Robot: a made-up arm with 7 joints. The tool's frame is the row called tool. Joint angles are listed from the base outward. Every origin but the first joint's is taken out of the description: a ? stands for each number. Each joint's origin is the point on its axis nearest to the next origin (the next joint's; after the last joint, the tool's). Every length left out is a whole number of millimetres.
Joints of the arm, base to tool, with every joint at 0 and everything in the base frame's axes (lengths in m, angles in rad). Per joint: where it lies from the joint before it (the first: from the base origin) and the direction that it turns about. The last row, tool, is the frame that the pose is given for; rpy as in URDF.
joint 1: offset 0.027 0.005 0.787 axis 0 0 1
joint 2: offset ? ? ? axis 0 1 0
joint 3: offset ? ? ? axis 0 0 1
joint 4: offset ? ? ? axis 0 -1 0
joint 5: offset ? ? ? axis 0 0 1
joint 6: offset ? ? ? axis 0 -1 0
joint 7: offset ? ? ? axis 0 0 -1
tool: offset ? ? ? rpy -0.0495 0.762 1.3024
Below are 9 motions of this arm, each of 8 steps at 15 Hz.
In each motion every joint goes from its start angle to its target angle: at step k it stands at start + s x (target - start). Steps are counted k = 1, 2, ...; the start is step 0. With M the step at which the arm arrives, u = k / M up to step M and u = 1 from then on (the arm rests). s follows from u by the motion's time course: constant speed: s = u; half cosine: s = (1 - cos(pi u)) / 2; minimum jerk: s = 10 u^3 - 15 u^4 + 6 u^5.
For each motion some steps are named. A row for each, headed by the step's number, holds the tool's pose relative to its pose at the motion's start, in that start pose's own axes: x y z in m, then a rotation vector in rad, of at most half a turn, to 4 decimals.
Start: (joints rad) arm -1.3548 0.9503 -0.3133 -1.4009 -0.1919 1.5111 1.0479
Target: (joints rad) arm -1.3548 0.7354 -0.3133 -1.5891 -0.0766 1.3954 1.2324
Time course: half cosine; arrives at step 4
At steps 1, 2, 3, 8:
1: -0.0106 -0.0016 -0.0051 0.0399 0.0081 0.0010
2: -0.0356 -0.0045 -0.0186 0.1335 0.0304 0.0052
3: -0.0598 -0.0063 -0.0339 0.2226 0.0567 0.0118
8: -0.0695 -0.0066 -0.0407 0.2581 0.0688 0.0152

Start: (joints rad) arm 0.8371 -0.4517 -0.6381 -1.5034 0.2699 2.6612 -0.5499
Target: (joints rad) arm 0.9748 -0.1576 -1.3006 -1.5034 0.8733 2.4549 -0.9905
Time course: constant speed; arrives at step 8
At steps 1, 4, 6, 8:
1: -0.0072 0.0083 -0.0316 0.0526 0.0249 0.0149
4: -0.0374 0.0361 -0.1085 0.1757 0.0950 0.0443
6: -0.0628 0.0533 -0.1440 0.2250 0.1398 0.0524
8: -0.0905 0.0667 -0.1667 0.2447 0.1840 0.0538

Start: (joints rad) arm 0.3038 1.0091 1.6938 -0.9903 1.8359 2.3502 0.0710
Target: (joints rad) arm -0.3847 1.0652 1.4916 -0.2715 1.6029 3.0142 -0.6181
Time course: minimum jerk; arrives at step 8
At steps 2, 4, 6, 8:
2: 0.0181 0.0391 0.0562 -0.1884 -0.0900 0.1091
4: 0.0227 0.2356 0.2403 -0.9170 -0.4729 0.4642
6: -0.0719 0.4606 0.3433 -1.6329 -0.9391 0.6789
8: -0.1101 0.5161 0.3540 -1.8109 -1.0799 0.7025

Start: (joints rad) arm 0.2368 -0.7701 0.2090 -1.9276 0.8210 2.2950 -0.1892
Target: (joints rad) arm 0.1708 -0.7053 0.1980 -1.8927 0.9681 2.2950 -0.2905
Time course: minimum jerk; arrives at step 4
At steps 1, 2, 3, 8:
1: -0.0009 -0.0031 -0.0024 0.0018 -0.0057 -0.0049
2: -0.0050 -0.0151 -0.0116 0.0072 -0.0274 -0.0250
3: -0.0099 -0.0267 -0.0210 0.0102 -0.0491 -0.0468
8: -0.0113 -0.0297 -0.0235 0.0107 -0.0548 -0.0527

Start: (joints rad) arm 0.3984 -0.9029 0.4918 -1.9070 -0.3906 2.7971 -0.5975
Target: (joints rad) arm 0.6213 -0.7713 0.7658 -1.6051 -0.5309 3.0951 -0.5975
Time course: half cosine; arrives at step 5
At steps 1, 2, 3, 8:
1: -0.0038 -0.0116 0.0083 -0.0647 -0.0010 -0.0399
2: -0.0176 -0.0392 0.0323 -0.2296 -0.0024 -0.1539
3: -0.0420 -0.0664 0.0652 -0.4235 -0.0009 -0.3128
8: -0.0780 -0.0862 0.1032 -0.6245 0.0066 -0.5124

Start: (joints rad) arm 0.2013 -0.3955 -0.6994 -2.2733 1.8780 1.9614 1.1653
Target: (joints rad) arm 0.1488 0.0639 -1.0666 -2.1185 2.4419 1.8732 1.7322
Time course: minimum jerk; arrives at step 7
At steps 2, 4, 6, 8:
2: 0.0070 -0.0033 0.0250 0.1294 -0.0729 -0.0348
4: 0.0120 -0.0120 0.1011 0.5375 -0.2775 -0.0590
6: 0.0025 -0.0126 0.1440 0.7841 -0.3681 0.0032
8: 0.0016 -0.0124 0.1465 0.7990 -0.3722 0.0094

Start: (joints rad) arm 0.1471 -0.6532 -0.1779 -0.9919 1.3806 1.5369 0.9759
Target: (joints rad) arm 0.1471 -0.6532 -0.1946 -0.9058 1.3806 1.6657 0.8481
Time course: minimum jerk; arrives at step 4
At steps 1, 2, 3, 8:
1: -0.0013 0.0027 0.0022 -0.0197 -0.0157 0.0104
2: -0.0067 0.0130 0.0104 -0.0958 -0.0752 0.0499
3: -0.0125 0.0236 0.0180 -0.1730 -0.1338 0.0884
8: -0.0141 0.0264 0.0198 -0.1934 -0.1489 0.0983

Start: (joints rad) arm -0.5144 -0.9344 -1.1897 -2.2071 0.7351 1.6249 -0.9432
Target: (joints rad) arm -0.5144 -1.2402 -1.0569 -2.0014 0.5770 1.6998 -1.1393
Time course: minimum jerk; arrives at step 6
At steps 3, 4, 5, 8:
3: -0.0024 0.0143 0.0480 -0.2606 0.0310 0.1738
4: -0.0064 0.0276 0.0767 -0.4195 0.0554 0.2622
5: -0.0099 0.0375 0.0940 -0.5172 0.0727 0.3106
8: -0.0107 0.0397 0.0975 -0.5372 0.0765 0.3200

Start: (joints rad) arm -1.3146 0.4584 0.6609 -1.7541 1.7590 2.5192 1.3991
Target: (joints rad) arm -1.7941 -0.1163 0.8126 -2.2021 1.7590 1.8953 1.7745
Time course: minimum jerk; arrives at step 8
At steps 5, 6, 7, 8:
5: -0.1375 -0.0079 -0.0034 0.0404 0.1765 -0.1233
6: -0.1607 -0.0223 -0.0082 0.0445 0.1912 -0.1760
7: -0.1707 -0.0310 -0.0108 0.0478 0.1947 -0.2060
8: -0.1724 -0.0327 -0.0113 0.0486 0.1951 -0.2118

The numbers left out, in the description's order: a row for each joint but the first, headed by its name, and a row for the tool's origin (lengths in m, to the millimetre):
joint 2: 0.029 -0.019 0
joint 3: -0.026 0 0.348
joint 4: 0.128 0.002 0
joint 5: -0.028 0 0.214
joint 6: -0.017 0.04 0
joint 7: 0.087 0 -0.046
tool: -0.01 0.024 0

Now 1 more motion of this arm.
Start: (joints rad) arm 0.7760 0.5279 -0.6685 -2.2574 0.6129 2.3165 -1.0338
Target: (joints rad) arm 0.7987 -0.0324 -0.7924 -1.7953 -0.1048 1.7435 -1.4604
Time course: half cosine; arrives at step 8
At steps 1, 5, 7, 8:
1: -0.0054 0.0003 0.0087 -0.0346 -0.0021 0.0272
5: -0.1196 0.0604 0.1365 -0.4908 0.1348 0.4342
7: -0.1745 0.1124 0.1706 -0.5799 0.2487 0.5506
8: -0.1824 0.1208 0.1742 -0.5874 0.2652 0.5637

